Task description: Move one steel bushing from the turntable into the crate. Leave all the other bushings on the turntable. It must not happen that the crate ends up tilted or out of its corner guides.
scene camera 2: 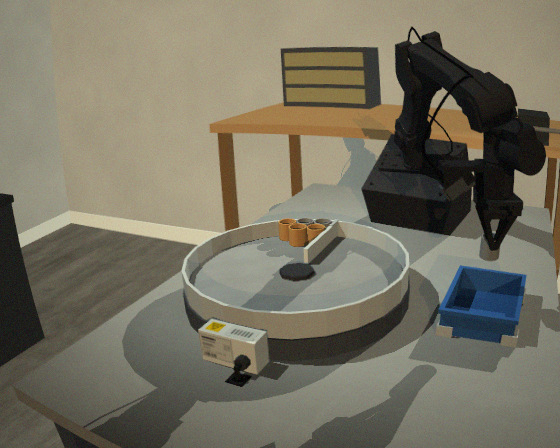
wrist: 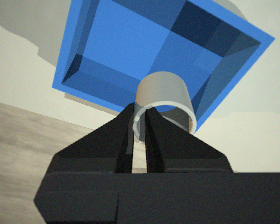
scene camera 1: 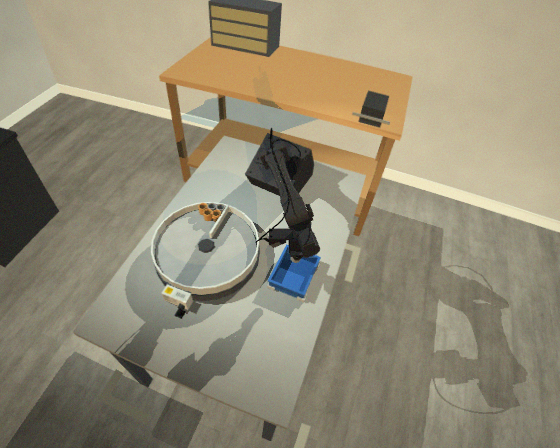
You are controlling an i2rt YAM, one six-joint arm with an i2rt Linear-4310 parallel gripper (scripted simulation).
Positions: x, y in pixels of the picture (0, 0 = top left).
Labels:
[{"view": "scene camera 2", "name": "my gripper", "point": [493, 249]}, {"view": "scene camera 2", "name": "blue crate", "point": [479, 290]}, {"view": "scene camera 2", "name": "round turntable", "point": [269, 274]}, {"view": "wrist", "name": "my gripper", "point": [139, 111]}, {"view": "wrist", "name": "blue crate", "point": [103, 58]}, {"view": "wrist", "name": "grey steel bushing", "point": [160, 88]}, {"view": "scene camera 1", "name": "blue crate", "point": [296, 277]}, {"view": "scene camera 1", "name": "round turntable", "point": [185, 253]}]

